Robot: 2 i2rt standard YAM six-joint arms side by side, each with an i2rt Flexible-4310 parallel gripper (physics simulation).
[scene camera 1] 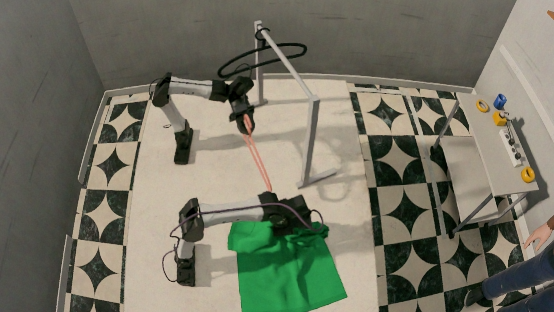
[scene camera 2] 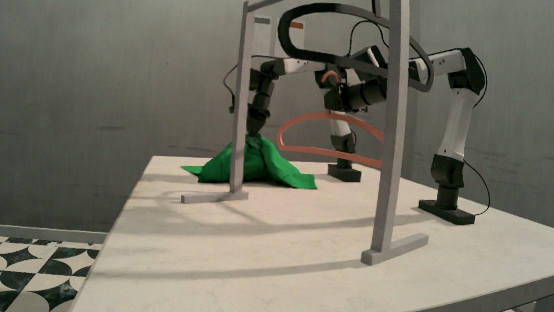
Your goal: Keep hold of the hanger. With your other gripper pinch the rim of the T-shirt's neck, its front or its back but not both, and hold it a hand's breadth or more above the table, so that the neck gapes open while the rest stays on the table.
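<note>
The coral hanger [scene camera 1: 270, 187] [scene camera 2: 320, 151] hangs in the air below my left gripper [scene camera 1: 246, 128] [scene camera 2: 331, 103], which is shut on it near the hook. The green T-shirt [scene camera 1: 287, 272] [scene camera 2: 215, 169] lies on the table in the lower part of scene camera 1, its upper part drawn up into a peak. My right gripper [scene camera 1: 286, 230] [scene camera 2: 253, 134] points down and is shut on the T-shirt at the top of this peak. The arm hides the pinched spot in scene camera 1. Whether one layer or both are held, and how far the neck gapes, I cannot tell.
A grey rack [scene camera 1: 311, 142] [scene camera 2: 391, 150] stands on the table [scene camera 1: 215, 175] [scene camera 2: 280, 280], with a black hanger [scene camera 1: 280, 45] [scene camera 2: 320, 7] on its bar. In scene camera 2 the rack's post crosses in front of the coral hanger's right end. A side table [scene camera 1: 487, 150] stands at the right.
</note>
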